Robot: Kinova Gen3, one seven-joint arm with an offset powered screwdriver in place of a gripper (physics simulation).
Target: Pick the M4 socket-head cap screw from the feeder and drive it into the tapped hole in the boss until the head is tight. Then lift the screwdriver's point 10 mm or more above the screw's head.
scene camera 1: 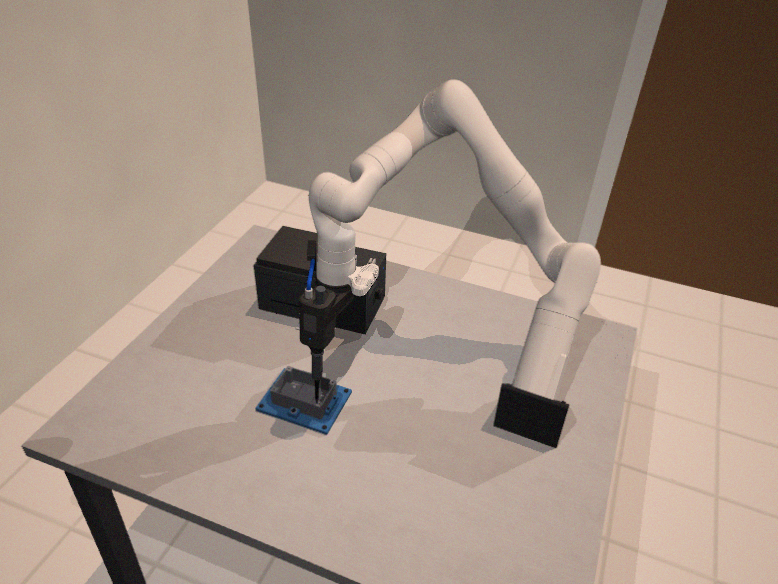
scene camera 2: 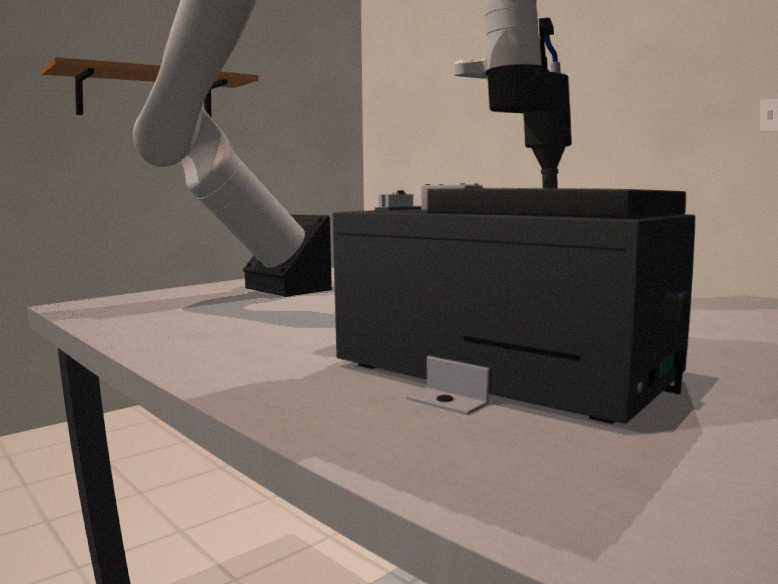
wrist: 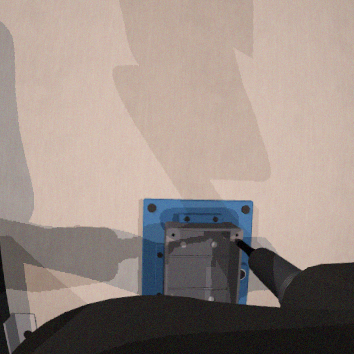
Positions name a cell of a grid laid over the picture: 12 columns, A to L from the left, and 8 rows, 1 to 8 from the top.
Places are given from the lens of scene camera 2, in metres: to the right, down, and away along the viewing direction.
metal bracket (scene camera 2: H6): 0.06, 0.07, 0.48
feeder lid (scene camera 2: I3): 0.12, -0.06, 0.42
The marked spots on the metal bracket and the feeder lid are 0.16 m apart.
